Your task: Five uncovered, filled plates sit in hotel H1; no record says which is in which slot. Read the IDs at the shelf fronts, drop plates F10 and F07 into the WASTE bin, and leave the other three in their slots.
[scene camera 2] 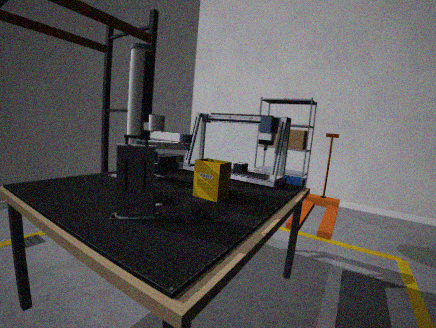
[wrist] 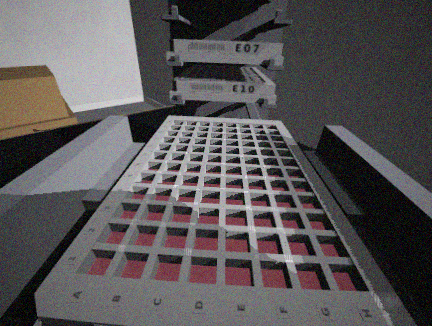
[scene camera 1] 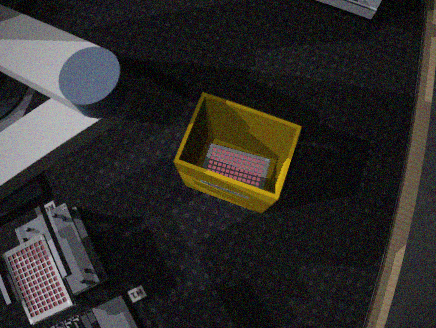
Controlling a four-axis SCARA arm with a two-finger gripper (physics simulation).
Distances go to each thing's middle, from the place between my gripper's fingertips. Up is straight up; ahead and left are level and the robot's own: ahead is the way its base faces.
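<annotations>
With the plate F07 (scene camera 1: 41,289) as the reference, my hand is 1 cm above it, 1 cm past it and 1 cm to the right of it.
</annotations>
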